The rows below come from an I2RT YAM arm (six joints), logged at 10 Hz.
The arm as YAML. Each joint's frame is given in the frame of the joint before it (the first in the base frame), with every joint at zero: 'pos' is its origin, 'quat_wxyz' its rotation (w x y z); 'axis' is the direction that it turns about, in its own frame. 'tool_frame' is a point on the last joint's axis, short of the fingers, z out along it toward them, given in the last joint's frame.
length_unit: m
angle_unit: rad
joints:
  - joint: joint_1
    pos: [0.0, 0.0, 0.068]
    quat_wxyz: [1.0, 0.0, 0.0, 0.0]
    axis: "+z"
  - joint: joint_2
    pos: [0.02, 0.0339, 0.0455]
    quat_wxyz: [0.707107, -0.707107, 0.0, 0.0]
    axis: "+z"
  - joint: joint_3
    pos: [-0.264, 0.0, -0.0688]
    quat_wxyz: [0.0, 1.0, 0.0, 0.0]
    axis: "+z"
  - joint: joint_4
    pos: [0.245, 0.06, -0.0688]
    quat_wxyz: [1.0, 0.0, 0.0, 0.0]
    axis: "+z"
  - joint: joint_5
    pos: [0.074, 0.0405, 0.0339]
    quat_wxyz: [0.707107, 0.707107, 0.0, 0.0]
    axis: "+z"
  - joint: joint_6
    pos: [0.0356, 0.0, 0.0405]
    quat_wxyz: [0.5, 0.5, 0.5, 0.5]
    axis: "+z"
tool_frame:
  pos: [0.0, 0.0, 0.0]
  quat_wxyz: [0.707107, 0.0, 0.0, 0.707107]
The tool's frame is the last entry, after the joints.
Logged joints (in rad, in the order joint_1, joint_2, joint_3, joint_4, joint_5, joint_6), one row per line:
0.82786, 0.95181, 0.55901, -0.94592, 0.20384, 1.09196
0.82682, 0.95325, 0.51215, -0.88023, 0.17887, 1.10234
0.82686, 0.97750, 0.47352, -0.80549, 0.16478, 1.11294
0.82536, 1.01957, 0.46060, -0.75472, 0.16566, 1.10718
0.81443, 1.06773, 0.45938, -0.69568, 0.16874, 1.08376
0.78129, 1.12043, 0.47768, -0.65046, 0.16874, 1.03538
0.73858, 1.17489, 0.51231, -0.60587, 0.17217, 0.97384
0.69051, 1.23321, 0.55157, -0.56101, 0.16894, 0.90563
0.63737, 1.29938, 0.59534, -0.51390, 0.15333, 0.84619
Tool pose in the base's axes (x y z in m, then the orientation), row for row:
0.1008, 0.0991, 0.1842, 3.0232, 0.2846, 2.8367
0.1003, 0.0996, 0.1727, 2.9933, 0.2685, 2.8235
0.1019, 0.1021, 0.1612, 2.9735, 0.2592, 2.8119
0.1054, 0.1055, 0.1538, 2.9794, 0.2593, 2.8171
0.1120, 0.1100, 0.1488, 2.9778, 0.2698, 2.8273
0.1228, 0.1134, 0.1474, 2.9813, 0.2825, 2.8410
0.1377, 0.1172, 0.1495, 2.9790, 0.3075, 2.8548
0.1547, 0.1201, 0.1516, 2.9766, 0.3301, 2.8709
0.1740, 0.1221, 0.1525, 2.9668, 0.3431, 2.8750
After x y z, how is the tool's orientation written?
As angles about the fixed x, y, z axes (roll, pitch, yaw), in radians.
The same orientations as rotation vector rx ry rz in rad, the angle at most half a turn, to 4 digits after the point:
0.4076, 2.8115, 0.1046
0.4231, 2.8183, 0.1481
0.4374, 2.8201, 0.1761
0.4314, 2.8226, 0.1689
0.4140, 2.8151, 0.1702
0.3924, 2.8071, 0.1647
0.3665, 2.7863, 0.1644
0.3382, 2.7679, 0.1658
0.3269, 2.7547, 0.1770

